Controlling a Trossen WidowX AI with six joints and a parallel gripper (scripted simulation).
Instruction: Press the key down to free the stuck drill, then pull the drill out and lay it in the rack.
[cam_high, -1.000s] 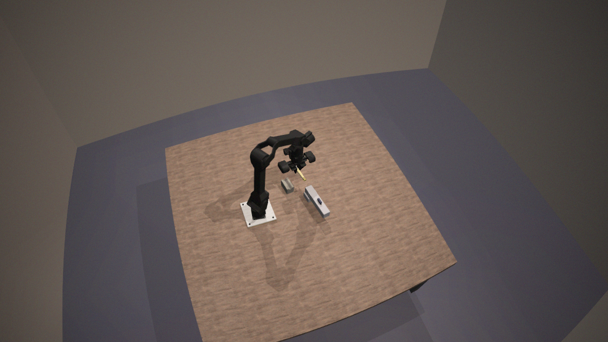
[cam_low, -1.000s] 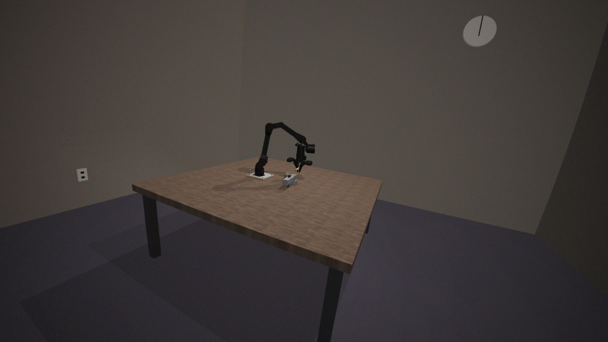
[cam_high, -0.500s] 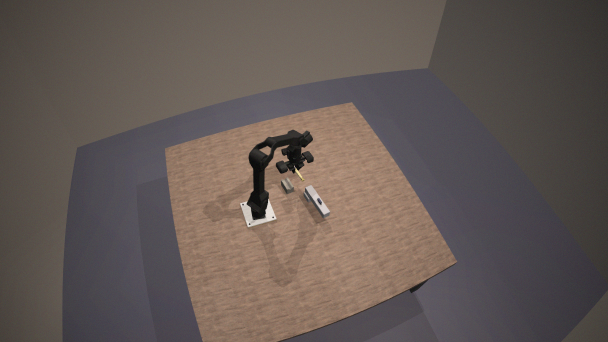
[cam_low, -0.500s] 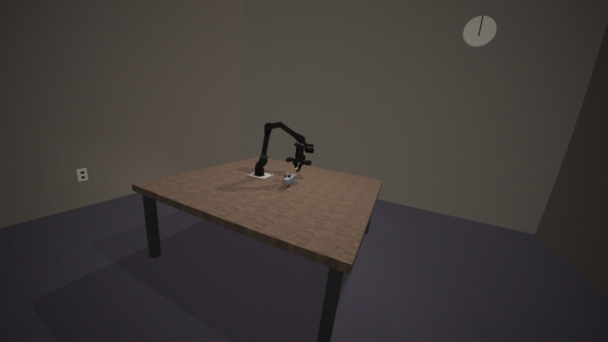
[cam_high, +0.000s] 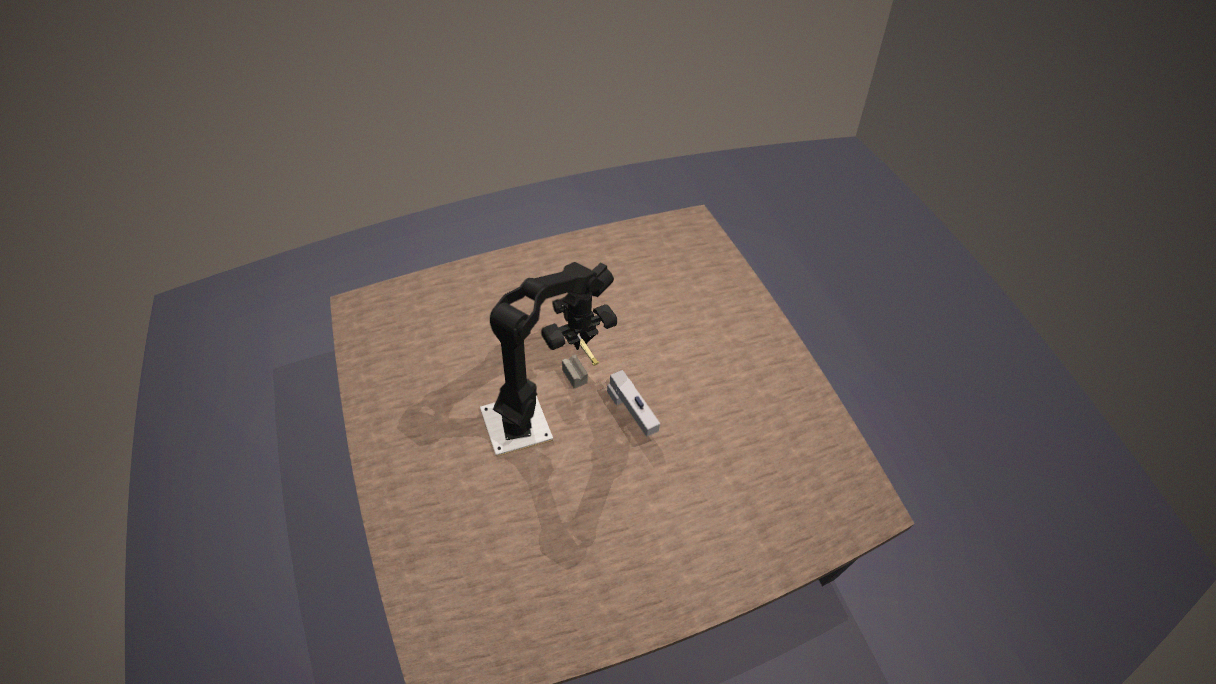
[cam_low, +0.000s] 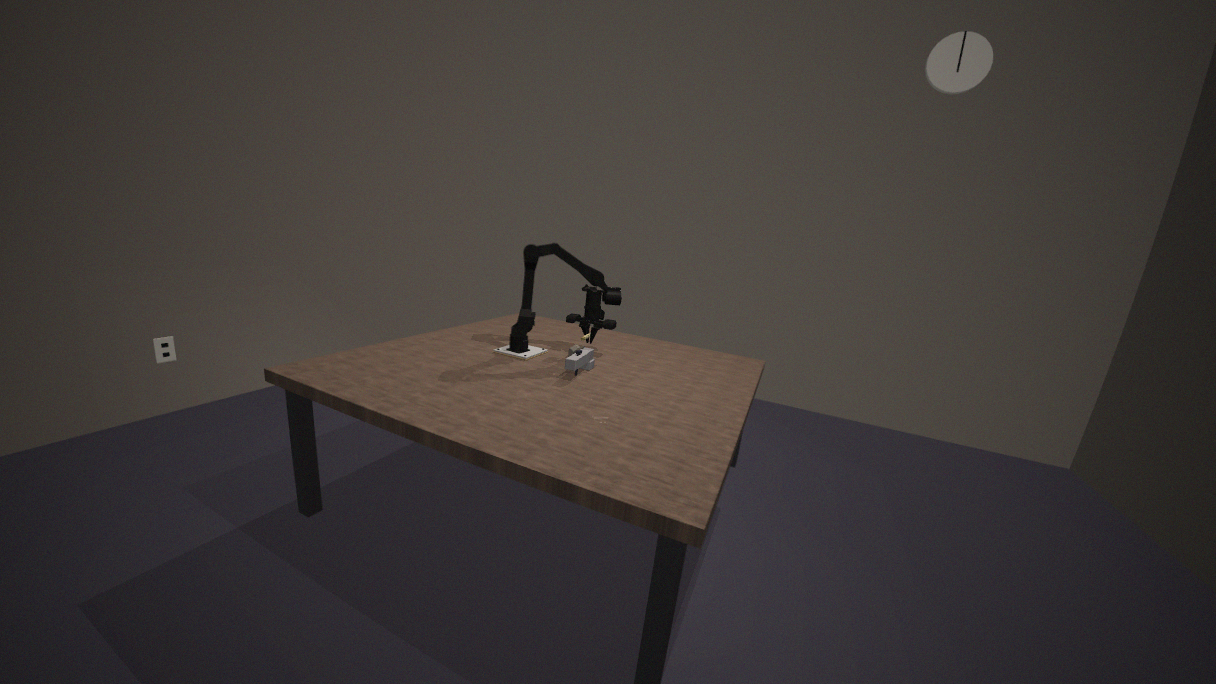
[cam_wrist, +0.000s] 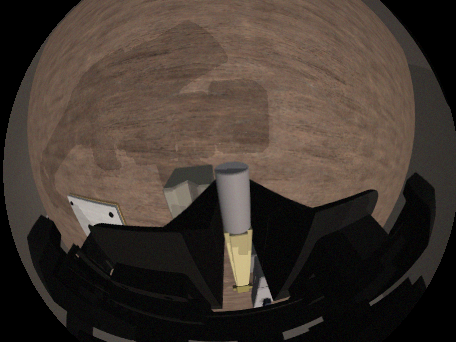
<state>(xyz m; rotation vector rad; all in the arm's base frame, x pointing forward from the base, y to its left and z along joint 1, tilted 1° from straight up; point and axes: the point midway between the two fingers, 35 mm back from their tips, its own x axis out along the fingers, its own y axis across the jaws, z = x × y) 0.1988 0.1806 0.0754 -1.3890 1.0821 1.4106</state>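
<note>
The yellow drill lies 40 mm to the right of my gripper tip, 30 mm above it and 10 mm ahead of it. The rest, counted from my gripper tip: pale grey sleeve (190 mm to the right, 90 mm ahead, 10 mm below); then dark key (210 mm to the right, 100 mm ahead); then grey rack (50 mm to the right, 30 mm below, 20 mm behind).
</note>
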